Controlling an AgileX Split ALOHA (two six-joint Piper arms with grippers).
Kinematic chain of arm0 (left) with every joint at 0, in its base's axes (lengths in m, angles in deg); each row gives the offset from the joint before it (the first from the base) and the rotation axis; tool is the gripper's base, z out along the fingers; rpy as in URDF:
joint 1: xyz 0 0 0.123 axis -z
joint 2: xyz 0 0 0 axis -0.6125 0.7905 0
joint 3: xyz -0.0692 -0.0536 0.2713 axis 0.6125 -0.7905 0
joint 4: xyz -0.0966 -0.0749 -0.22 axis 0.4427 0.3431 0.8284
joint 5: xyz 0 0 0 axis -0.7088 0.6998 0.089
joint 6: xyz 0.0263 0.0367 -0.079 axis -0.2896 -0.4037 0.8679
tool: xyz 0 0 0 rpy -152.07 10.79 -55.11
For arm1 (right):
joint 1: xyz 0 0 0.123 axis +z
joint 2: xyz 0 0 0 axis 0.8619 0.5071 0
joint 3: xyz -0.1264 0.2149 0.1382 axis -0.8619 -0.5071 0
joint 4: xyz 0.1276 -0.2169 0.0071 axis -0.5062 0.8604 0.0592
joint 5: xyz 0 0 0 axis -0.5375 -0.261 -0.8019
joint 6: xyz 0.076 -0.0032 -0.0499 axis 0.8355 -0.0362 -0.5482
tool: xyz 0 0 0 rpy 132.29 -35.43 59.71
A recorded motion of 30 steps. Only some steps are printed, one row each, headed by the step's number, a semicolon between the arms.
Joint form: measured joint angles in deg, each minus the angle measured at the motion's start. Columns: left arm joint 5, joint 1, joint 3, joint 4, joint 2, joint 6; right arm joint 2, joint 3, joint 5, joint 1, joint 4, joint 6.
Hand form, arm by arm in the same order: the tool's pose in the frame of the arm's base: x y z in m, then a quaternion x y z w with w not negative. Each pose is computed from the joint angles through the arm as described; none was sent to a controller.
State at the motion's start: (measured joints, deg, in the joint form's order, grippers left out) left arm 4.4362 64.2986 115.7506 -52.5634 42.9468 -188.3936; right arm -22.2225 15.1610 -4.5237 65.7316 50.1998 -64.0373
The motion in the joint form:
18: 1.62 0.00 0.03 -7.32 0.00 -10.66; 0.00 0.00 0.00 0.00 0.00 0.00
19: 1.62 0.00 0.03 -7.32 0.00 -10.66; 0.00 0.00 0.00 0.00 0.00 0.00
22: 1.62 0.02 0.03 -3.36 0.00 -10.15; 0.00 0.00 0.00 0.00 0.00 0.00
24: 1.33 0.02 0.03 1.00 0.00 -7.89; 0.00 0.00 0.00 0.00 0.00 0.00
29: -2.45 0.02 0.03 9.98 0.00 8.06; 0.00 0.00 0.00 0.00 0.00 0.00
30: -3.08 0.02 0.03 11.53 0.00 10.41; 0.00 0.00 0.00 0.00 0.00 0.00
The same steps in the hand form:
18: 0.2989 -0.2153 0.1911 0.69993 -0.23608 0.44557 0.50580; -0.0104 0.0036 0.2677 -0.07716 0.86836 0.03912 0.48833
19: 0.2989 -0.2153 0.1911 0.69993 -0.23608 0.44557 0.50580; -0.0104 0.0036 0.2677 -0.07716 0.86836 0.03912 0.48833
22: 0.3031 -0.2137 0.1936 0.70125 -0.20057 0.45437 0.51143; -0.0104 0.0036 0.2677 -0.07716 0.86836 0.03912 0.48833
24: 0.3077 -0.2115 0.1966 0.70203 -0.15105 0.45628 0.52550; -0.0104 0.0036 0.2677 -0.07716 0.86836 0.03912 0.48833
29: 0.3152 -0.2066 0.2068 0.67767 0.01231 0.40534 0.61344; -0.0104 0.0036 0.2677 -0.07716 0.86836 0.03912 0.48833
30: 0.3165 -0.2055 0.2085 0.66996 0.03711 0.39727 0.62606; -0.0104 0.0036 0.2677 -0.07716 0.86836 0.03912 0.48833

